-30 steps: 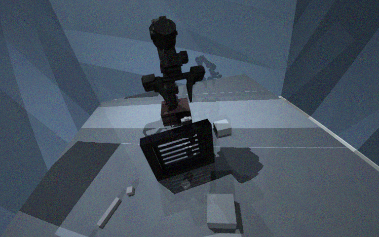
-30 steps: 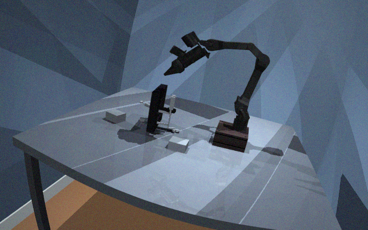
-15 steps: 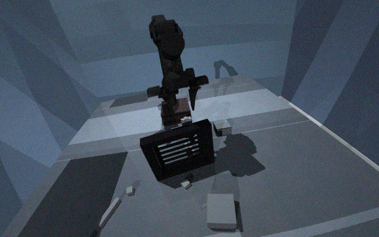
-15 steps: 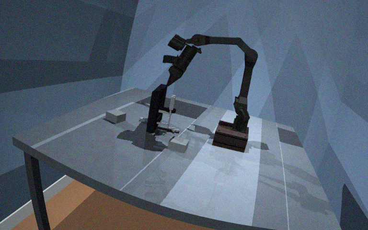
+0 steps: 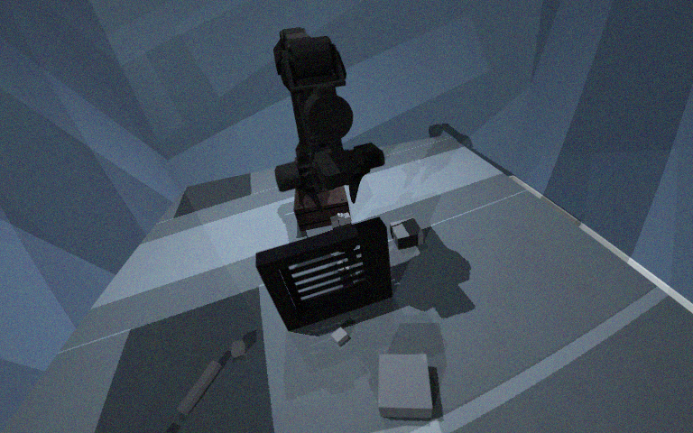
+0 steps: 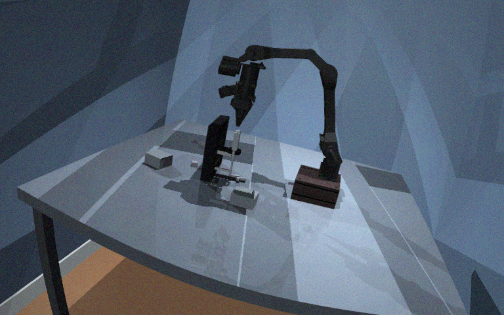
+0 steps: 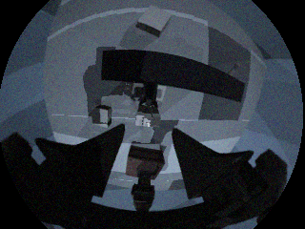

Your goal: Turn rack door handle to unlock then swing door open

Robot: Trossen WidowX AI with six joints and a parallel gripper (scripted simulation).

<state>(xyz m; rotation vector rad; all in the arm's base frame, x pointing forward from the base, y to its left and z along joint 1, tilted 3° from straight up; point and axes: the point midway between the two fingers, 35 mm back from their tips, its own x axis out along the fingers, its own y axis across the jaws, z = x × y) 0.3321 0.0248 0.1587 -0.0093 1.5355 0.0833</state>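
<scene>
Right now the thin upright handle is 1 cm behind my gripper tip and 9 cm below it. Round my gripper tip: thin bar (17 cm ahead, 32 cm to the right, 19 cm below).
</scene>
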